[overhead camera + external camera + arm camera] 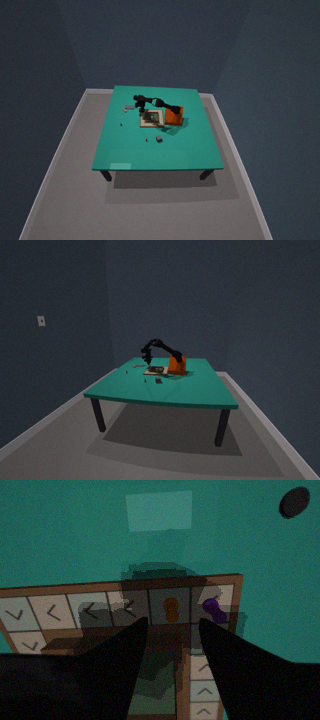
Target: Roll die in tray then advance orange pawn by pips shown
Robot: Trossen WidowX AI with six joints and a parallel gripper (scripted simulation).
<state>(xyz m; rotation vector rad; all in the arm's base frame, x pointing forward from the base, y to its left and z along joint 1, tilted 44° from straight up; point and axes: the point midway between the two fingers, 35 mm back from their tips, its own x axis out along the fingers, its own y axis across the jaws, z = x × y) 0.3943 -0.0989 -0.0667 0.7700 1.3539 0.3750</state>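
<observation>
My gripper tip is now 30 mm above the orange pawn. Also, from my gripper tip: dark green tray: 110 mm behind, 80 mm to the left, 50 mm below; then grey die: 110 mm behind, 90 mm to the left, 30 mm below; then purple pawn: 40 mm to the right, 30 mm below, 10 mm behind.
</observation>
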